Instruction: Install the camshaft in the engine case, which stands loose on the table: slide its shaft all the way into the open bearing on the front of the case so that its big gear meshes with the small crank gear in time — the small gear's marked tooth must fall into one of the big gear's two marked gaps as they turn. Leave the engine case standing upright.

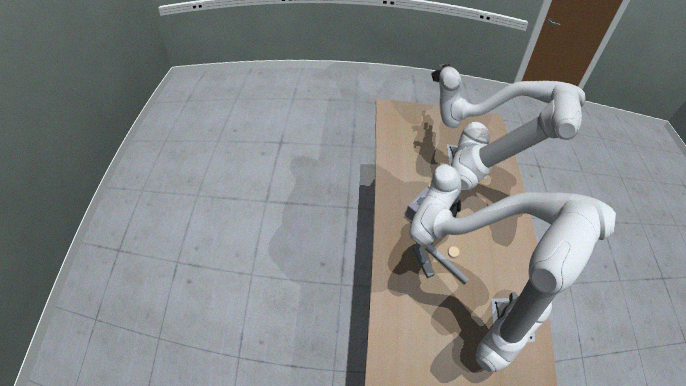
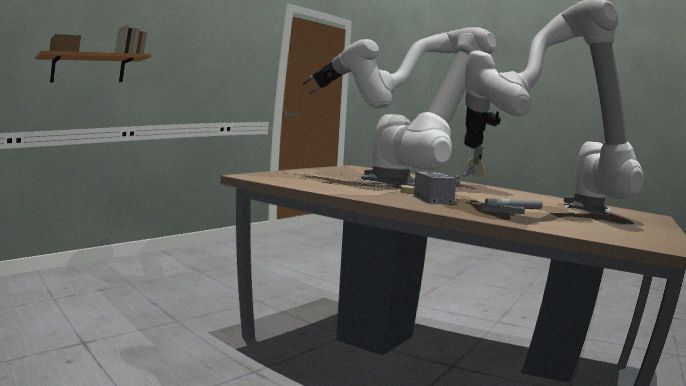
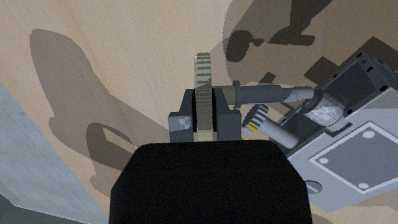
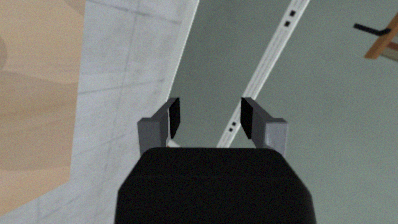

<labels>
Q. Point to an engine case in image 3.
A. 336, 146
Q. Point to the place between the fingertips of the left gripper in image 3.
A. At 203, 101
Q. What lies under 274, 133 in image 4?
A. The right gripper.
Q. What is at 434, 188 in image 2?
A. An engine case.
</labels>
